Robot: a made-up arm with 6 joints.
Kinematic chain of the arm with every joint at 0, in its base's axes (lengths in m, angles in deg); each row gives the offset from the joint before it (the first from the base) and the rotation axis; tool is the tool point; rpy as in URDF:
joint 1: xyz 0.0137 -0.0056 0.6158 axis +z
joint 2: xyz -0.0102 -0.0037 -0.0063 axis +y
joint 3: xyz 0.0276 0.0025 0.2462 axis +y
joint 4: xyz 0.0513 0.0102 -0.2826 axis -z
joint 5: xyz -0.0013 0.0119 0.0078 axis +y
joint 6: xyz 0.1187 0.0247 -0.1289 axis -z
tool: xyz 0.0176 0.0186 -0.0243 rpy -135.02 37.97 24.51
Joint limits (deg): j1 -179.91..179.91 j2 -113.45..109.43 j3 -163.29..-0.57 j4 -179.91..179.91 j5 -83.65..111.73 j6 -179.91..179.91
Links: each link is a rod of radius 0.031 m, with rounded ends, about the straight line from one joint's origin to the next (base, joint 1, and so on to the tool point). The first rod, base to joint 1, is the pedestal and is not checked.
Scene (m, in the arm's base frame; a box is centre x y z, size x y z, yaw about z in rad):
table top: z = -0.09
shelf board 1: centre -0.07 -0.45 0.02 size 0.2 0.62 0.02 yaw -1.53
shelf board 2: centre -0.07 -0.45 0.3 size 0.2 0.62 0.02 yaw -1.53
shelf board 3: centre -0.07 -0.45 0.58 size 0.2 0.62 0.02 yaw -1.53
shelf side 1: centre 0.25 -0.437 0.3 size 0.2 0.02 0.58 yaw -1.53
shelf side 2: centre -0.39 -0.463 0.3 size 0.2 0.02 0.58 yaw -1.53
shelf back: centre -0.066 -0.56 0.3 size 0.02 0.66 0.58 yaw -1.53
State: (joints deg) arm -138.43 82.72 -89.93 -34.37 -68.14 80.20
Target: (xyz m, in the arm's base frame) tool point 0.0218 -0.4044 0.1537
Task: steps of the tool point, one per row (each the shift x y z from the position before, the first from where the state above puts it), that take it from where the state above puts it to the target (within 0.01 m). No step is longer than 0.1 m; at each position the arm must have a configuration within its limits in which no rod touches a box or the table.
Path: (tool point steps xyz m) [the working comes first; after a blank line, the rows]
Joints at the target: -108.81 109.39 -101.47 -32.51 -34.29 79.05
Straight joint move there: touches shelf board 2.

1: -0.0207 0.0559 -0.0408
2: 0.0106 0.0648 -0.0340
3: 0.0435 0.0626 -0.0198
4: 0.0719 0.0487 0.0016
5: 0.0900 0.0257 0.0285
6: -0.0455 -0.0270 -0.0542
7: -0.0259 -0.0438 -0.0484
8: -0.0015 -0.0517 -0.0419
9: 0.0241 -0.0495 -0.0350
10: 0.0467 -0.0381 -0.0277
11: 0.0679 -0.0396 -0.0124

